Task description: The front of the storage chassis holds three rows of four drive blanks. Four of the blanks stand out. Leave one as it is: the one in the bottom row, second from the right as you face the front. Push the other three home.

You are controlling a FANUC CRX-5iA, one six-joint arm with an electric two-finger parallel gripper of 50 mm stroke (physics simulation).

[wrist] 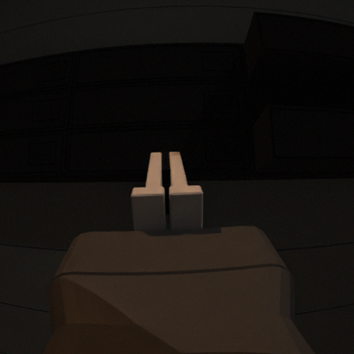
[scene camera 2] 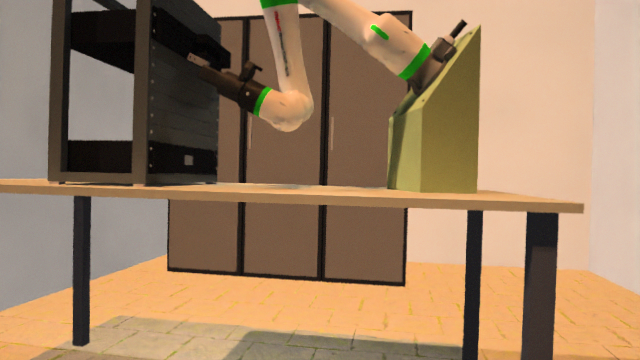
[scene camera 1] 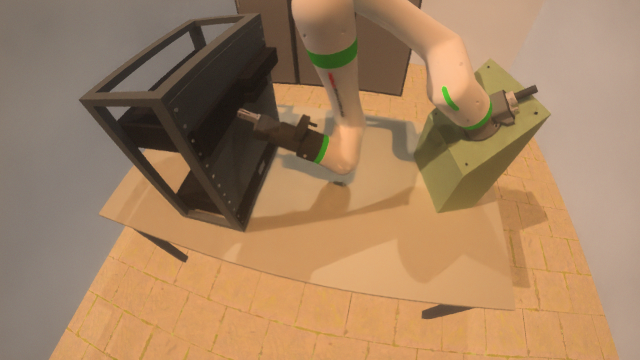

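Where they show: gripper, fingertip midpoint: (scene camera 2: 188,56) (scene camera 1: 238,112); arm's base, link origin: (scene camera 2: 432,76) (scene camera 1: 481,120).
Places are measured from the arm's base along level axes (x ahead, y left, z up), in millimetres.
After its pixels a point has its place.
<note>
The storage chassis (scene camera 1: 145,132) @[x 785, y 588, z 97 mm] (scene camera 2: 102,37) @[x 773, y 585, z 43 mm] is a dark unit in the rack's upper part. In the dark wrist view, a top-row blank (wrist: 305,42) and a bottom-row blank (wrist: 312,135) stand out at the right. The middle-row blank between them is in shadow. The bottom-row blank (wrist: 115,152) left of them looks level with its neighbours, as do the blanks seen further left. My gripper (scene camera 1: 240,113) @[x 658, y 369, z 32 mm] (scene camera 2: 190,57) @[x 658, y 369, z 32 mm] (wrist: 165,170) is shut and empty, its tips in front of that level bottom-row blank. Contact cannot be told. The far right of the front is cut off.
The rack frame (scene camera 1: 200,172) @[x 625, y 571, z 0 mm] (scene camera 2: 141,100) @[x 630, y 573, z -136 mm] surrounds the chassis and stands on the table (scene camera 1: 365,265) @[x 174, y 465, z -361 mm] (scene camera 2: 350,196) @[x 57, y 530, z -363 mm]. Dark panels lie below the chassis, with a lower unit (scene camera 2: 175,157) @[x 660, y 413, z -277 mm] at the rack's base. The green arm pedestal (scene camera 1: 465,165) @[x 1, y 123, z -100 mm] (scene camera 2: 445,145) @[x -65, y 111, z -225 mm] stands at the right.
</note>
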